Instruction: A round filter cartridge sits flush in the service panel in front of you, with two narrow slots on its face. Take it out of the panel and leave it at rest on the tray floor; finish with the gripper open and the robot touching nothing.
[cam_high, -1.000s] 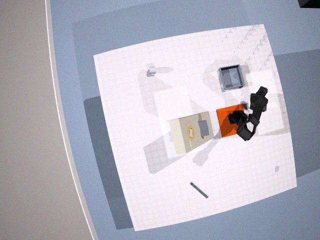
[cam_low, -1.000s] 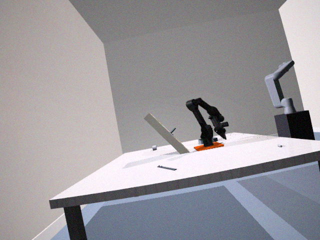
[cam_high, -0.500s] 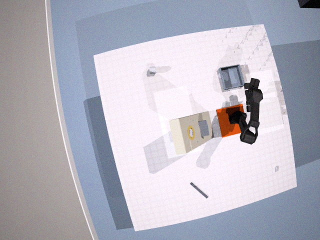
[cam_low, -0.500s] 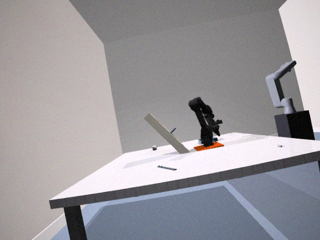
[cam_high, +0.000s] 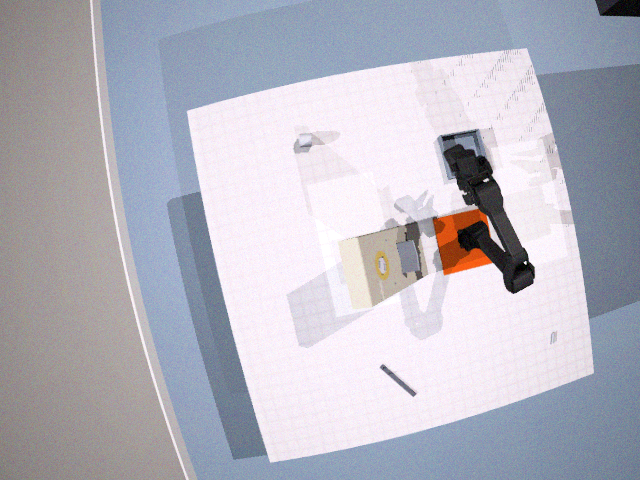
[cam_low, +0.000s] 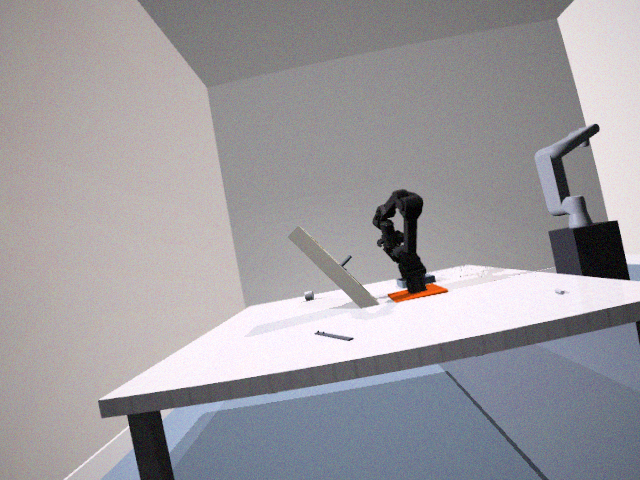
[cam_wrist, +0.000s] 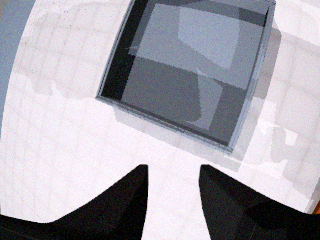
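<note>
Now: gripper tip 32 cm short of the round filter cartridge, 25 cm to the right of it and 13 cm below it. Also, from my gripper tip: tray: 11 cm below, 7 cm behind, 6 cm to the right; then beige service panel: 27 cm ahead, 25 cm to the left, 6 cm above.
</note>
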